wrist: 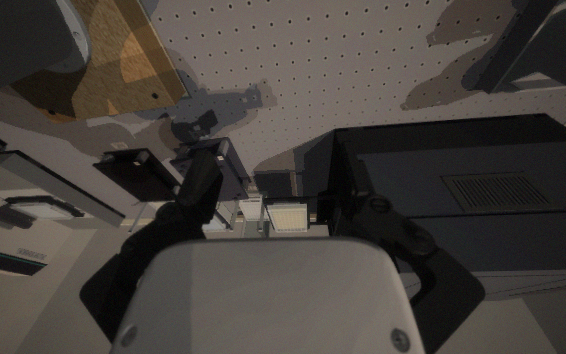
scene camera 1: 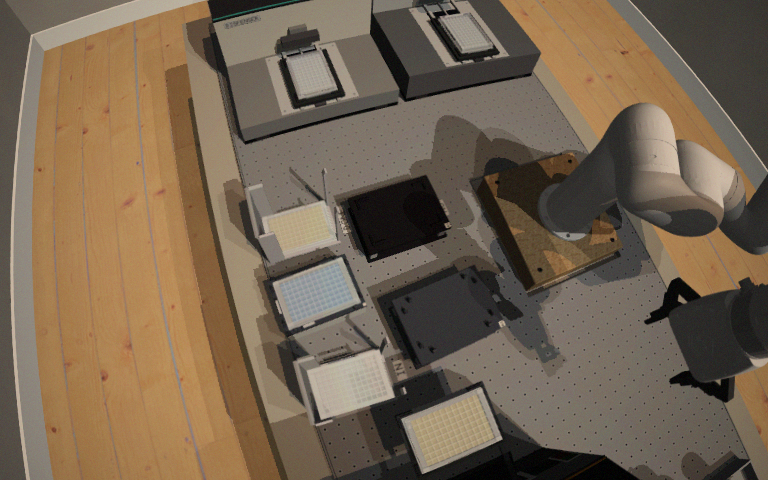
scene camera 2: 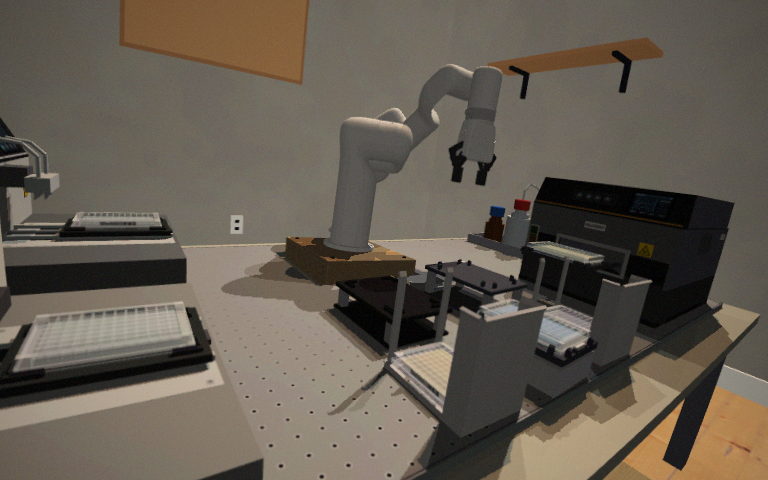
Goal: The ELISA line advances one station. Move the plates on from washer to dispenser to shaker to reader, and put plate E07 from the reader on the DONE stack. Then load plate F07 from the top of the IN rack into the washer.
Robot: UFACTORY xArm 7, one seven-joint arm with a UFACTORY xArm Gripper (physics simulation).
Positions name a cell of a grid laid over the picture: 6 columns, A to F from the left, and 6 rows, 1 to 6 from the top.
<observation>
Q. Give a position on a cream plate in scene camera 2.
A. At E4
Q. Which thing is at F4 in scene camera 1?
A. My gripper.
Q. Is my gripper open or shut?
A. Open.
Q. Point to a cream plate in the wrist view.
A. D4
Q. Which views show the cream plate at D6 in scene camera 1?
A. The wrist view, scene camera 1 and scene camera 2: all of them.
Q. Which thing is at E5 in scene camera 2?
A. A bluish plate.
</observation>
